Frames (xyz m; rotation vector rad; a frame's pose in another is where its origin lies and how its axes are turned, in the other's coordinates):
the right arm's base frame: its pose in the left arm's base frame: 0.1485 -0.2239 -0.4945 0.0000 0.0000 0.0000
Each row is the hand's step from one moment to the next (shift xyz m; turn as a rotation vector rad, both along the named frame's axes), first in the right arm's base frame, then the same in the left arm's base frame.
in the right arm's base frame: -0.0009 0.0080 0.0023 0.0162 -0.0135 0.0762
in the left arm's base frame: -0.0009 0.0080 0.0023 0.0162 -0.0135 0.0762
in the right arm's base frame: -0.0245 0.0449 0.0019 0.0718 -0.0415 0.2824
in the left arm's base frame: -0.0245 0.0449 0.0019 0.0718 -0.0415 0.2824
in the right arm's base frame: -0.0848 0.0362 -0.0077 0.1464 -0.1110 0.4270
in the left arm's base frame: -0.0848 0.0362 -0.0077 0.1464 -0.1110 0.4270
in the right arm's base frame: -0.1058 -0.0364 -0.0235 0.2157 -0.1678 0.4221
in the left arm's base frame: -0.1058 -0.0364 -0.0235 0.2157 -0.1678 0.4221
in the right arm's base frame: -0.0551 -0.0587 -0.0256 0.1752 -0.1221 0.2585
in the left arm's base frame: -0.0551 -0.0587 -0.0256 0.1752 -0.1221 0.2585
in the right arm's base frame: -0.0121 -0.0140 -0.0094 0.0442 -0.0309 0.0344
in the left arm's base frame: -0.0121 -0.0140 -0.0094 0.0442 -0.0309 0.0344
